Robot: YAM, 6 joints.
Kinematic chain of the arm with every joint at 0, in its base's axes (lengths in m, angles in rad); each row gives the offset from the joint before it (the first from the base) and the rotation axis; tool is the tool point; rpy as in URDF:
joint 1: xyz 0 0 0.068 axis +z
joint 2: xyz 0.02 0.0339 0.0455 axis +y
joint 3: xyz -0.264 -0.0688 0 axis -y
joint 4: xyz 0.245 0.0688 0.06 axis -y
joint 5: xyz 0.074 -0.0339 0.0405 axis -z
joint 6: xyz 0.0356 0 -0.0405 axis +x
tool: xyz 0 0 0 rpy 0 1.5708 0
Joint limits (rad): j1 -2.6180..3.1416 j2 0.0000..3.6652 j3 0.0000..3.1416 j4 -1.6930..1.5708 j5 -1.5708..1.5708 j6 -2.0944..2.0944
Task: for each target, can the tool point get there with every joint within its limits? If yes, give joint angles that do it. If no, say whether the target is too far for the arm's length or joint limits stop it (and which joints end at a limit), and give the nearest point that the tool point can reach.
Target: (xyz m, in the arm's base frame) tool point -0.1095 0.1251 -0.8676
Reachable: no: too far | nearest point -0.1407 0.1608 -0.3787 | short by 0.491 m
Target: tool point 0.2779 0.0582 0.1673
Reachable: yes | joints 0.1708 1.7592 1.1162 -1.0931 -0.2883 1.4157
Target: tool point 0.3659 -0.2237 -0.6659
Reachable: no: too far | nearest point 0.2949 -0.1803 -0.3671 | short by 0.310 m
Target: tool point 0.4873 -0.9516 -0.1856
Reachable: no: too far | nearest point 0.2834 -0.5535 -0.0581 | short by 0.465 m
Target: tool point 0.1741 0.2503 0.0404
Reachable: yes | joints 1.0628 2.1738 0.5705 1.1115 1.0203 -0.8755
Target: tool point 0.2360 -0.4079 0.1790
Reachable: yes | joints -1.0413 2.1406 1.2408 0.8799 0.0644 1.2317
